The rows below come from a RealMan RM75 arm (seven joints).
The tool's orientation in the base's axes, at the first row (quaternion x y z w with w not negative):
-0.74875, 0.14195, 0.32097, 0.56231
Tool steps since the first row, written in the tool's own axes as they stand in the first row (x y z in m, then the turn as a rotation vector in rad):
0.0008, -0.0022, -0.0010, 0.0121, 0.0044, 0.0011
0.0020, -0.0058, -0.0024, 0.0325, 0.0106, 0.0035
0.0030, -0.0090, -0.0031, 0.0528, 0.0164, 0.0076
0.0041, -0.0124, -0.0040, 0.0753, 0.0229, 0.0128
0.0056, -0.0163, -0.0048, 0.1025, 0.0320, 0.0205
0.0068, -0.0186, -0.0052, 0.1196, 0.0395, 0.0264
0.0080, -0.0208, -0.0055, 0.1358, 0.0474, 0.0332
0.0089, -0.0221, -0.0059, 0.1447, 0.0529, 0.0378
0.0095, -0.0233, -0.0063, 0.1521, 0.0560, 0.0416
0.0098, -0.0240, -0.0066, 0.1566, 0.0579, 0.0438
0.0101, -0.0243, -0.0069, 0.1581, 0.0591, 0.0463
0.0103, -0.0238, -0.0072, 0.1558, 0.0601, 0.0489
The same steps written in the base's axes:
0.0022, -0.0001, 0.0013, 0.0062, 0.0014, -0.0112
0.0056, 0.0000, 0.0035, 0.0173, 0.0046, -0.0293
0.0084, 0.0005, 0.0053, 0.0279, 0.0096, -0.0474
0.0115, 0.0009, 0.0073, 0.0395, 0.0156, -0.0675
0.0151, 0.0017, 0.0094, 0.0523, 0.0239, -0.0930
0.0175, 0.0022, 0.0105, 0.0590, 0.0295, -0.1105
0.0197, 0.0029, 0.0114, 0.0645, 0.0356, -0.1279
0.0213, 0.0030, 0.0119, 0.0666, 0.0394, -0.1385
0.0225, 0.0032, 0.0124, 0.0692, 0.0431, -0.1462
0.0233, 0.0032, 0.0128, 0.0708, 0.0452, -0.1508
0.0238, 0.0030, 0.0129, 0.0704, 0.0473, -0.1531
0.0237, 0.0026, 0.0124, 0.0673, 0.0491, -0.1528

